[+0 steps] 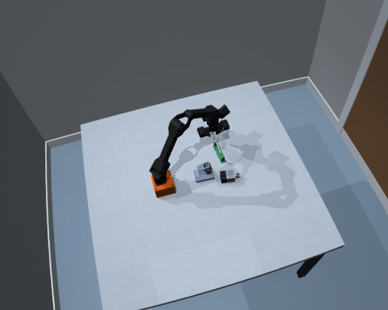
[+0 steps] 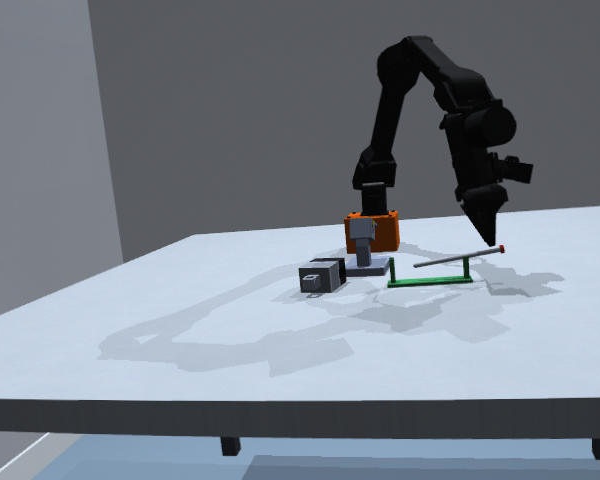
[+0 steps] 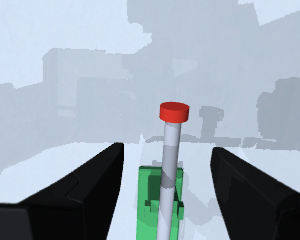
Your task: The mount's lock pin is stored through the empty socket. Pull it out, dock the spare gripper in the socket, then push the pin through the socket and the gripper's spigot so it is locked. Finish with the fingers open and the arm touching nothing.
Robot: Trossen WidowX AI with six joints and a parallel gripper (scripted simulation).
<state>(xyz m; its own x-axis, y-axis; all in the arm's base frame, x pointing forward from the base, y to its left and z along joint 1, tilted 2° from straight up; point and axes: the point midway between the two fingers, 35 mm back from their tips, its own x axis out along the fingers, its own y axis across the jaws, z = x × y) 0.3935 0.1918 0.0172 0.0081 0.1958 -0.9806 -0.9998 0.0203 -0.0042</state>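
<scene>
Right now my gripper tip is 100 mm to the left of the green rack and 40 mm above it. From my gripper tip the other things lie so: grey mount 130 mm behind, 210 mm to the right, 10 mm below; then dark spare gripper 10 mm behind, 290 mm to the right, 40 mm below.
</scene>
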